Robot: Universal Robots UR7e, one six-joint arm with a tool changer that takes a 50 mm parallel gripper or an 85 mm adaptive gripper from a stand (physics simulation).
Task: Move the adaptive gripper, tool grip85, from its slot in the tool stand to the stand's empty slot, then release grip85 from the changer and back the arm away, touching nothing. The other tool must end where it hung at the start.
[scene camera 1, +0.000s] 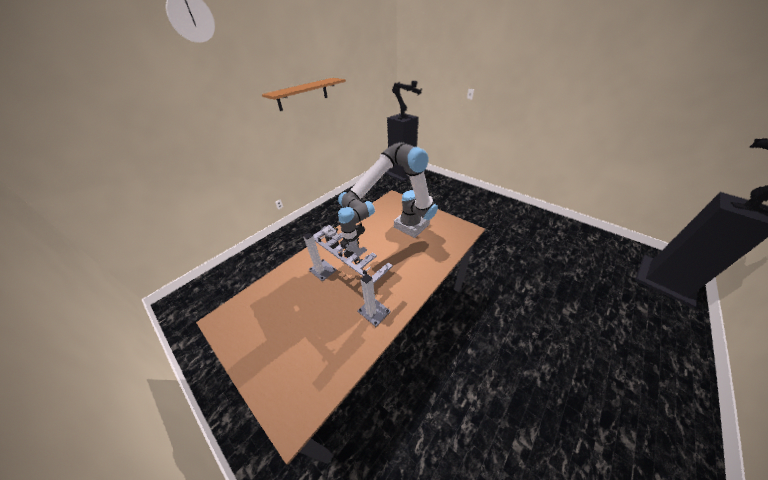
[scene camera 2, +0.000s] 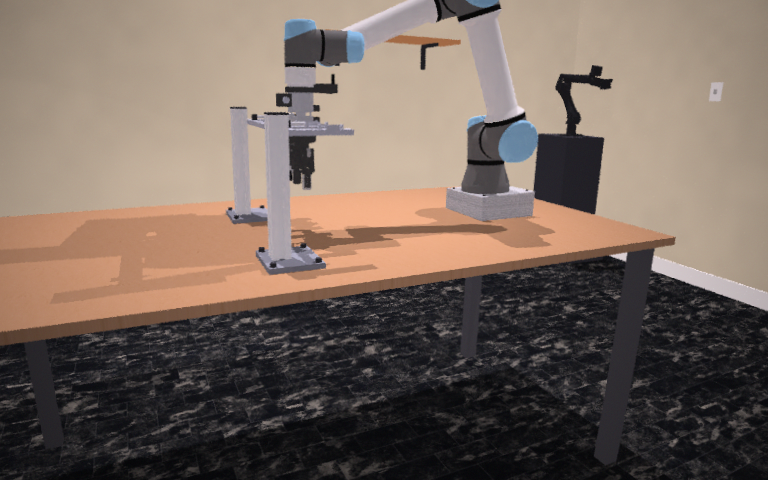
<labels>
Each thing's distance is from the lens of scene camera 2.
adaptive gripper (scene camera 2: 301, 156): 132 cm
</labels>
